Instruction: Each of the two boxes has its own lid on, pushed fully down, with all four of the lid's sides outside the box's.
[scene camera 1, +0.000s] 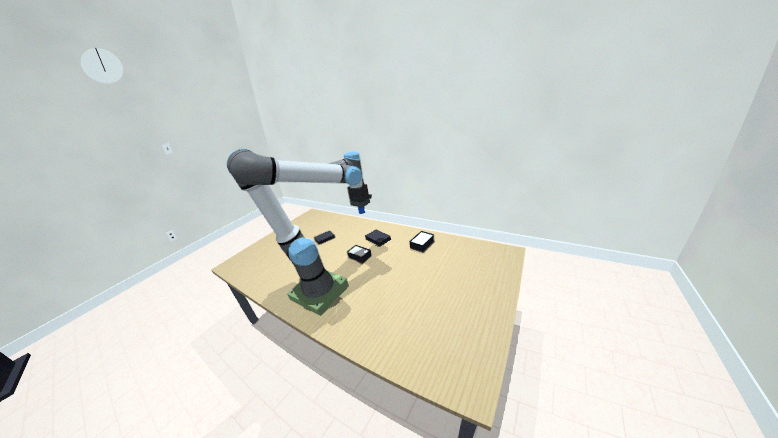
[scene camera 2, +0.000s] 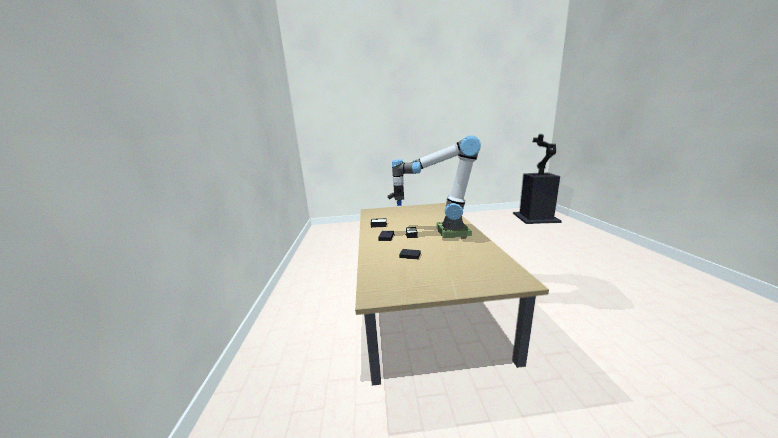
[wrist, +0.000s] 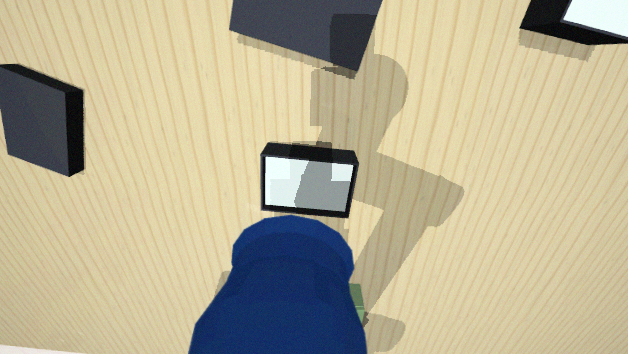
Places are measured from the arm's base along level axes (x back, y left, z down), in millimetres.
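Pixels of known places: hand, its tool point: (scene camera 1: 362, 212) (scene camera 2: 399, 205) (wrist: 292, 266); arm's base, origin of its link: (scene camera 1: 317, 285) (scene camera 2: 452, 226).
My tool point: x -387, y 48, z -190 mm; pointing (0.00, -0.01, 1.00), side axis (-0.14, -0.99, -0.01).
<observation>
Ahead of a thing's pixels: the offset from my tool point to its top centre. Level surfaces: height alone.
The smaller black box {dx +80, dy -8, dz +193 mm} (scene camera 1: 359, 253) (scene camera 2: 411, 232) (wrist: 307, 182) has no lid on and shows a white inside, partly in the arm's shadow. The larger black box {dx -189, dy -240, dz +188 mm} (scene camera 1: 421, 241) (scene camera 2: 378, 222) (wrist: 545, 20) is also uncovered with a white inside; part of it shows in the wrist view. The larger dark lid {dx -106, dy +22, dz +209 mm} (scene camera 1: 377, 237) (scene camera 2: 386, 235) (wrist: 300, 30) lies flat on the table between the boxes, towards the far edge. The smaller dark lid {dx +66, dy +333, dz +212 mm} (scene camera 1: 324, 237) (scene camera 2: 409, 254) (wrist: 35, 120) lies flat apart from them. My blue suction cup (scene camera 1: 361, 211) (scene camera 2: 399, 202) (wrist: 292, 232) hangs high above the table, open, holding nothing.
The wooden table {dz +235 mm} (scene camera 1: 435, 326) (scene camera 2: 435, 282) carries the boxes, the lids and the arm's green base plate (scene camera 1: 304, 298) (scene camera 2: 462, 232) (wrist: 356, 300), which is near the smaller box. A black pedestal (scene camera 2: 540, 196) with a small dark arm stands on the floor beyond the table.
</observation>
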